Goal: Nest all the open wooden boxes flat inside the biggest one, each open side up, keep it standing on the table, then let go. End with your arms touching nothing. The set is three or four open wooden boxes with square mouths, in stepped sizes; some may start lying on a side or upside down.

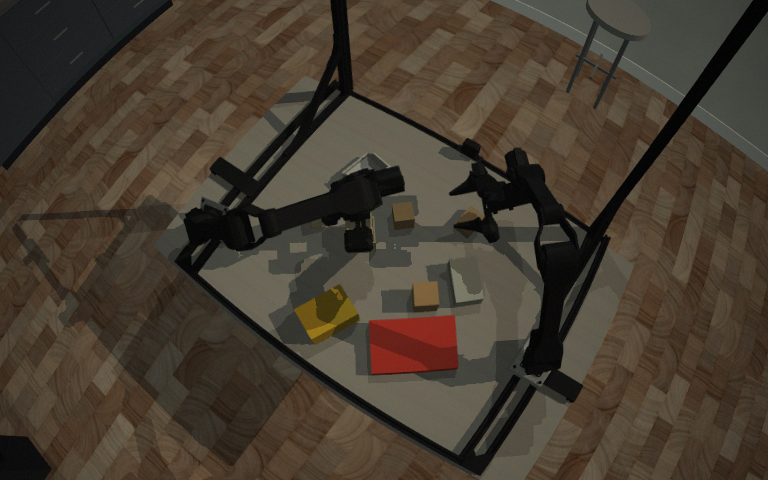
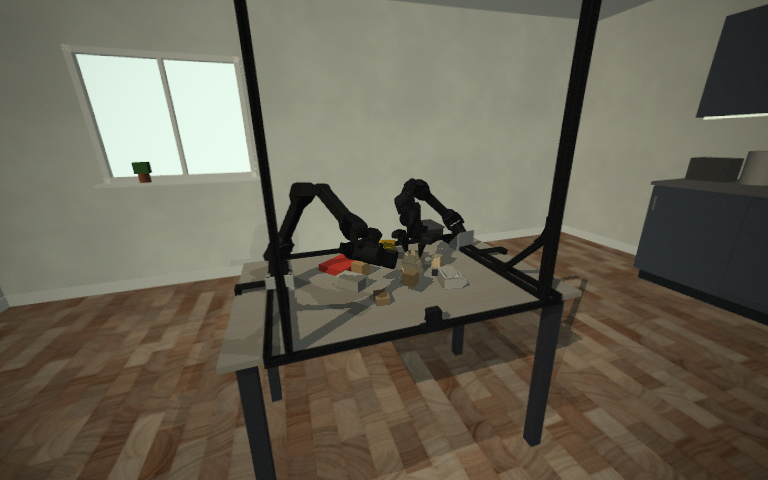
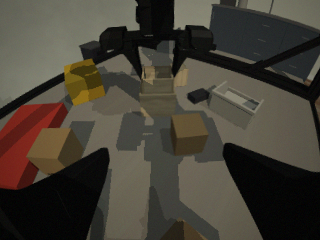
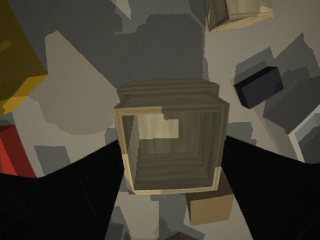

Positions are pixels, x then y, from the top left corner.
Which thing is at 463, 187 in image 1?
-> My left gripper.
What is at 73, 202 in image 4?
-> My right gripper.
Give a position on a red block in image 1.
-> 413, 345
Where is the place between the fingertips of my right gripper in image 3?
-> At 157, 78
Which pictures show my right gripper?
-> Image 1, image 2, image 3 and image 4: all of them.
